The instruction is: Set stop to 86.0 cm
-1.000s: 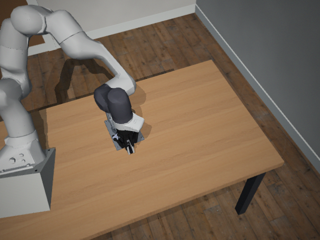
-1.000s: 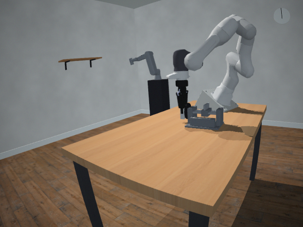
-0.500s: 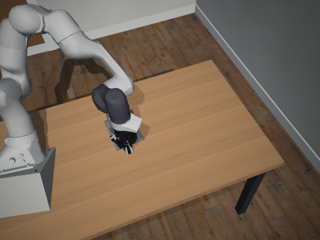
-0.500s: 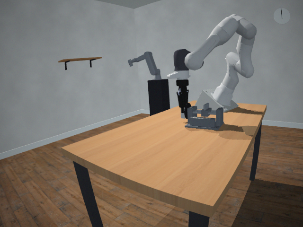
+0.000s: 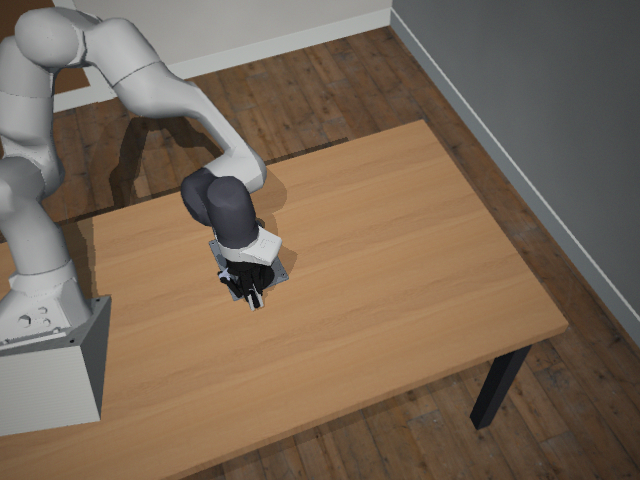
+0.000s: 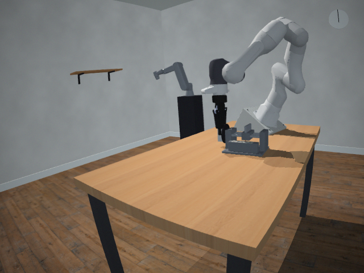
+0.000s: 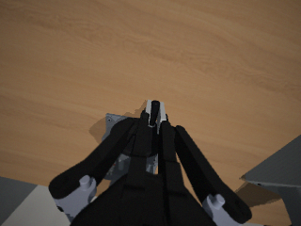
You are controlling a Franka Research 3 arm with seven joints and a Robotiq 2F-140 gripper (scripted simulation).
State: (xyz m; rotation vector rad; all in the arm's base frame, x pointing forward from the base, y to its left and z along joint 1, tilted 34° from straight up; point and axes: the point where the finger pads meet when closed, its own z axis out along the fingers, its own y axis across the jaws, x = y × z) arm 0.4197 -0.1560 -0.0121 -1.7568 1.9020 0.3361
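Right now the black handwheel is 10 mm ahead of my hand, 20 mm to the left of it and 10 mm below it. From my hand the other things lie so: sliding stop block: 30 mm ahead, 150 mm to the left, 30 mm above.
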